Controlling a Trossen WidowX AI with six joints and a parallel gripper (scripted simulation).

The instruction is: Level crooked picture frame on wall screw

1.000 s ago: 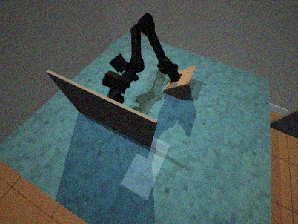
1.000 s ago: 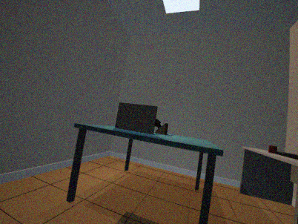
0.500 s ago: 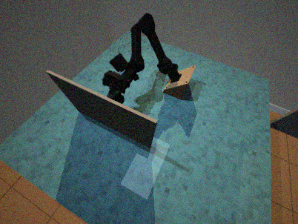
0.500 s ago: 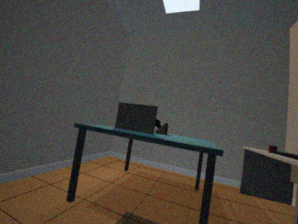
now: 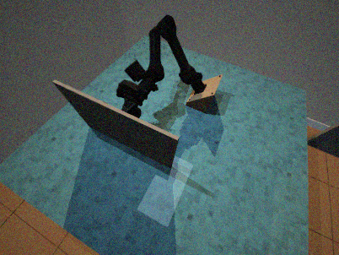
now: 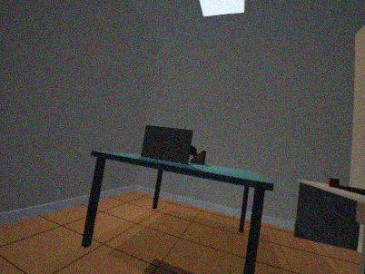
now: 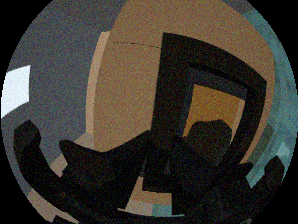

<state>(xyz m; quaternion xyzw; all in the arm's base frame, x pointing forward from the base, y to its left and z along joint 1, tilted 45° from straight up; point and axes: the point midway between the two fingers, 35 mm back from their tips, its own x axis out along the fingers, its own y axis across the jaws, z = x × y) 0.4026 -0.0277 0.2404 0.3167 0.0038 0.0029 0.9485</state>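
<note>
The picture frame is 5 cm below my gripper tip and 1 cm to the right of it. From my gripper tip the other things lie so: wall panel 7 cm below, 1 cm ahead.
</note>
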